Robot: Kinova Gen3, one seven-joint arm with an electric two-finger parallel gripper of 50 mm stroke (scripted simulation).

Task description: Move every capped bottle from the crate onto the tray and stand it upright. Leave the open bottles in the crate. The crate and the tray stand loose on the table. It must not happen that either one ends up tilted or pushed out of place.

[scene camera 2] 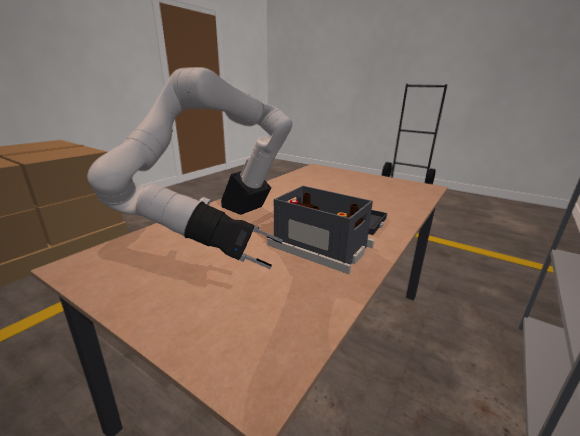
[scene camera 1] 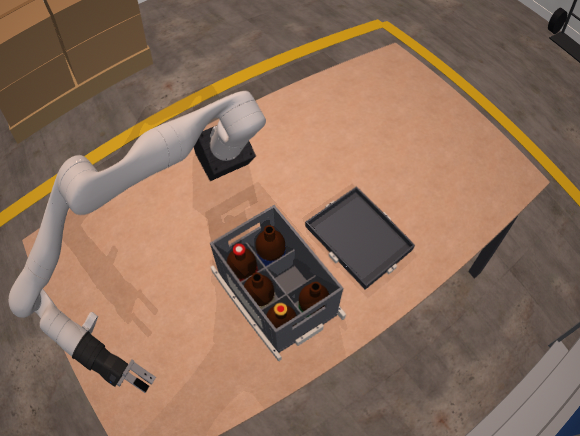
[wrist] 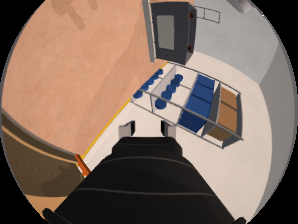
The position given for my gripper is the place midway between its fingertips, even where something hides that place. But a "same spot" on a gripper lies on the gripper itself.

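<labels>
My gripper is visible to me in scene camera 2 (276, 254), and it shows in scene camera 1 and in the wrist view as well. On my gripper, (scene camera 1: 141, 372) and (wrist: 164, 131) are the same spot. There is also a dark grey crate, which I see in the wrist view (171, 32), in scene camera 1 and in scene camera 2. For the dark grey crate, (scene camera 2: 322, 231) and (scene camera 1: 255, 313) are the same spot.
</labels>
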